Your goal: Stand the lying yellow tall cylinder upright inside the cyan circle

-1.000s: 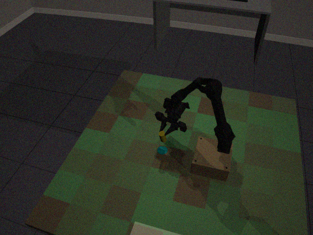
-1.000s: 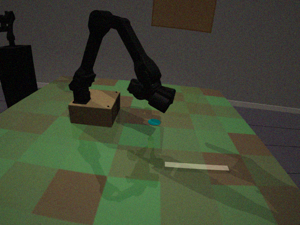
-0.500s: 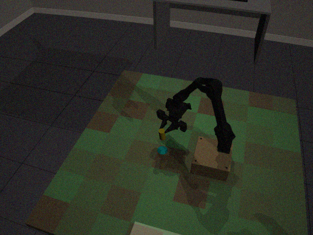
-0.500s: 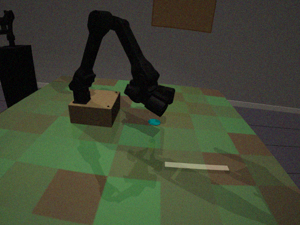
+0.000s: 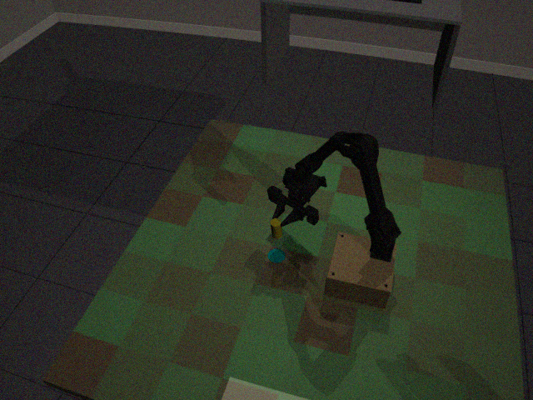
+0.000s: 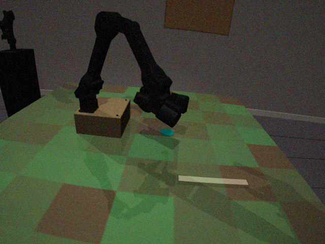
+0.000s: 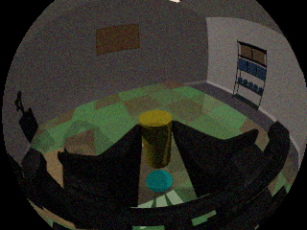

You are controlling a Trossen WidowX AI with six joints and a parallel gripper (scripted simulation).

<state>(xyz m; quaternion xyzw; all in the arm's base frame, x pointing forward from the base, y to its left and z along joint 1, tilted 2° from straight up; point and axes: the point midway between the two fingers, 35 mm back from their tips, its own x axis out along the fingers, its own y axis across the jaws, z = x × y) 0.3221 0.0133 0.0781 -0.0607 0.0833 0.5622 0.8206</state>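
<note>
The cyan circle lies 16 cm below my gripper tip. Round my gripper tip: yellow tall cylinder 2 cm below.
</note>
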